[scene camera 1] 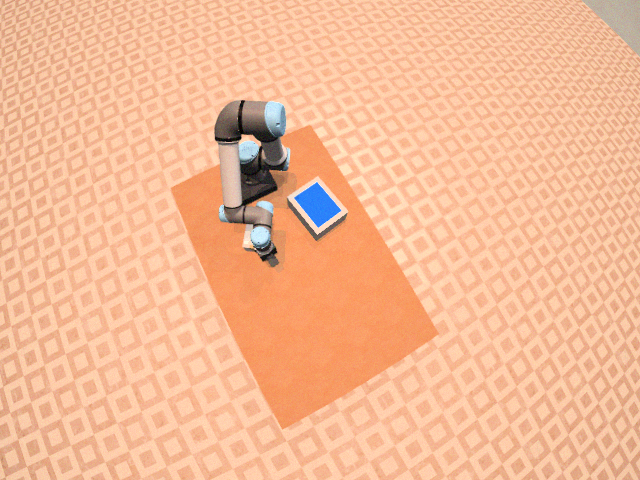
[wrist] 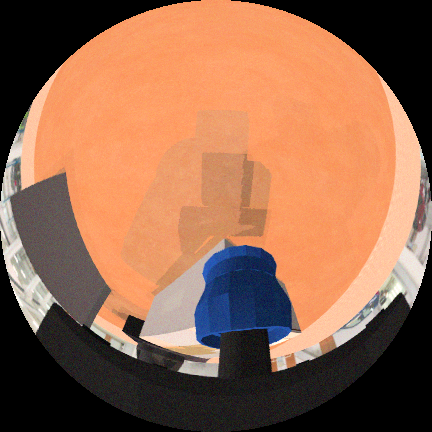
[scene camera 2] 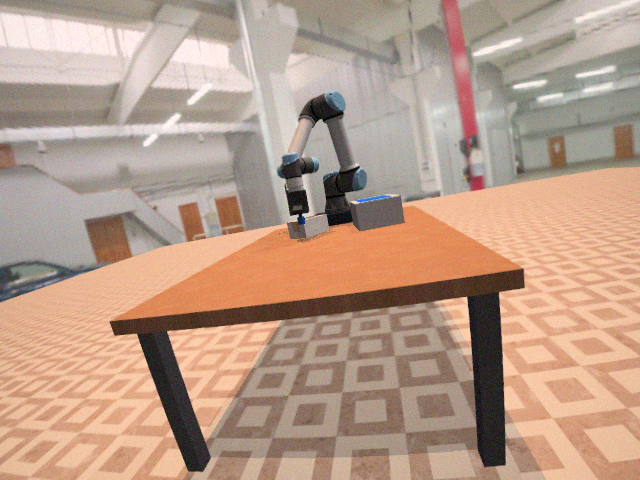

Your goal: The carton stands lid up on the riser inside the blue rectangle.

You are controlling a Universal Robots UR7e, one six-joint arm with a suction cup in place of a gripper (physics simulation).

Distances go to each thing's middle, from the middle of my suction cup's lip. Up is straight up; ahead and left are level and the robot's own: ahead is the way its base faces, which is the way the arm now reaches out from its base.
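Labels:
Riser (scene camera 1: 318,209): 340 mm to the left of my suction cup, 60 mm behind, 20 mm below. Carton (scene camera 2: 317,224): my suction cup 10 mm to the right of it, 120 mm past it, 40 mm above it.

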